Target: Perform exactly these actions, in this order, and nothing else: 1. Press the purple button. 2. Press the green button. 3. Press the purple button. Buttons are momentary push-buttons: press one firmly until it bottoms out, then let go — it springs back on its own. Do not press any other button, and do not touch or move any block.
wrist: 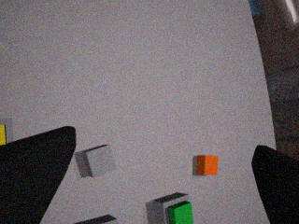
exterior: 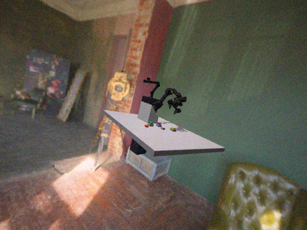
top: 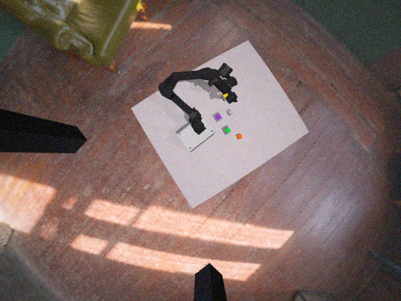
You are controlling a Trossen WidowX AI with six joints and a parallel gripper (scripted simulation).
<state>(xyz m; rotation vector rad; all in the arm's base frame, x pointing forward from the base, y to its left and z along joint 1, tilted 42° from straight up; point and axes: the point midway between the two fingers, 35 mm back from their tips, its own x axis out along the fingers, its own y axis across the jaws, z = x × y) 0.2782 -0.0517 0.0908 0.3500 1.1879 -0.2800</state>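
Right now the purple button is 180 mm below my gripper tip, 120 mm behind it and 10 mm to the right of it. Round my gripper tip: grey block 200 mm below, 40 mm to the right, 30 mm behind; yellow button 180 mm below, 80 mm to the left, 30 mm ahead; green button 180 mm below, 140 mm behind, 120 mm to the right.
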